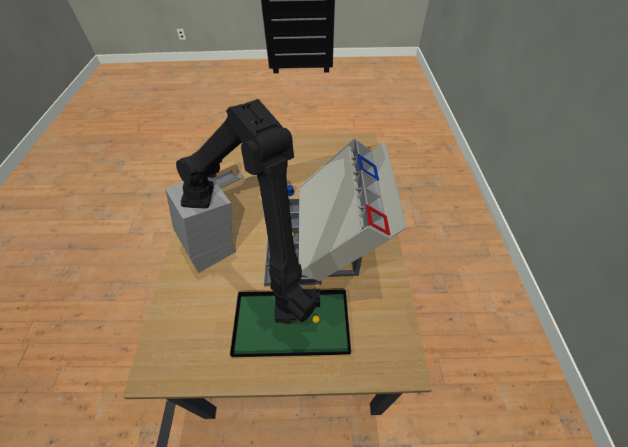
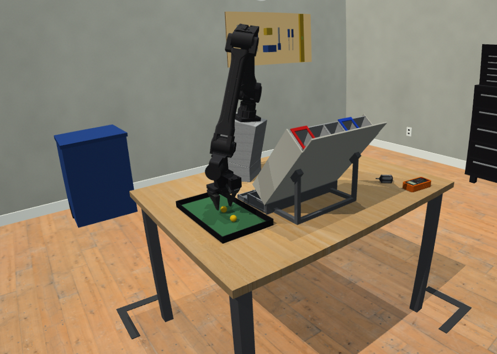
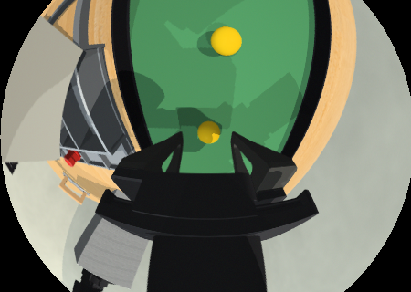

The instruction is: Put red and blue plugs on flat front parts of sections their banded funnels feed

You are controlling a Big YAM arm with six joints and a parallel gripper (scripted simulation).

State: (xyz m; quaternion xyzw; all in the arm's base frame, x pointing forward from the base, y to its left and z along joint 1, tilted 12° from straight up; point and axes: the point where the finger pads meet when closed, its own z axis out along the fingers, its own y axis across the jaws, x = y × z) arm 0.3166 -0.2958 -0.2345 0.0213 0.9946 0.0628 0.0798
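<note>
Now: the green marble tray 2 cm to the right of my hand, 2 cm below it and 1 cm ahead of it. From my hand the other things lie so: grey cover 31 cm to the left, 18 cm above, 14 cm ahead; then small black object 72 cm to the left, 23 cm ahead, 1 cm below.
</note>
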